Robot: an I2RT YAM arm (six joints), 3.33 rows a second.
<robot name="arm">
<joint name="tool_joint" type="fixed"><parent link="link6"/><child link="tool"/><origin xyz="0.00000 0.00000 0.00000" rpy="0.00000 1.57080 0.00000"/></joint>
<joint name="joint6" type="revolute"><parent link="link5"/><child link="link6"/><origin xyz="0.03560 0.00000 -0.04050" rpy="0.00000 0.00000 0.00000"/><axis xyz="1 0 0"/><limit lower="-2.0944" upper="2.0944"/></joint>
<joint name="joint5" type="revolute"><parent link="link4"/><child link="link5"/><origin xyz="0.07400 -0.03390 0.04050" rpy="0.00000 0.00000 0.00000"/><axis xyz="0 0 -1"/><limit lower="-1.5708" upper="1.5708"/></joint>
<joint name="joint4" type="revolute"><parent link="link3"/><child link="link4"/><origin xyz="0.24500 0.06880 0.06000" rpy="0.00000 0.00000 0.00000"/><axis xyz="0 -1 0"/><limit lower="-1.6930" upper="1.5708"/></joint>
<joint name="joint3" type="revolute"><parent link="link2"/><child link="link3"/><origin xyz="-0.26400 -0.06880 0.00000" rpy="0.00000 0.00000 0.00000"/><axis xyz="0 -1 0"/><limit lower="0.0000" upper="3.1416"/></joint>
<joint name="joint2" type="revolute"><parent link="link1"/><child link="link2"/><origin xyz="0.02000 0.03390 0.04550" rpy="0.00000 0.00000 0.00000"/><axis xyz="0 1 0"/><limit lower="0.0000" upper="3.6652"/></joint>
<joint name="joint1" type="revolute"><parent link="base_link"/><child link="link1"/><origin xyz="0.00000 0.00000 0.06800" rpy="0.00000 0.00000 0.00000"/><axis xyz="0 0 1"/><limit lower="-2.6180" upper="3.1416"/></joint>
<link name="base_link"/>
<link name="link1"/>
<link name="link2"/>
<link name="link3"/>
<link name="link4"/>
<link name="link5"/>
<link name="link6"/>
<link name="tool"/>
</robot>
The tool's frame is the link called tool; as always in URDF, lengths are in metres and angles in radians.
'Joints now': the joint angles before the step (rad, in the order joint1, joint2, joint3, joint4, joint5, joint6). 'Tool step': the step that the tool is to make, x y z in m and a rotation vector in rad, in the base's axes. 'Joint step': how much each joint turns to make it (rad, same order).
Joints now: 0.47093 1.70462 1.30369 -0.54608 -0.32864 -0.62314
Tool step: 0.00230 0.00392 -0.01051 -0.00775 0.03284 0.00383
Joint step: 0.00612 0.03052 0.00038 -0.00038 -0.00533 0.00688
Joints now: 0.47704 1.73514 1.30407 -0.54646 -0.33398 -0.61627
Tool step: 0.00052 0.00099 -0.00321 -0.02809 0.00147 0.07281
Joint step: 0.00000 0.01832 0.01756 -0.04006 -0.01907 -0.07896
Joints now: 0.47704 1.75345 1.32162 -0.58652 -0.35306 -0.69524
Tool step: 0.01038 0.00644 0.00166 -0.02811 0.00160 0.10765
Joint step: -0.00038 0.06256 0.09383 -0.08659 -0.03319 -0.11329
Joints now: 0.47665 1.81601 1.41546 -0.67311 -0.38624 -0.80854
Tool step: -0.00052 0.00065 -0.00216 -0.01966 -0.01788 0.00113
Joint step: 0.00420 -0.00077 -0.00917 0.01145 0.02403 -0.01030
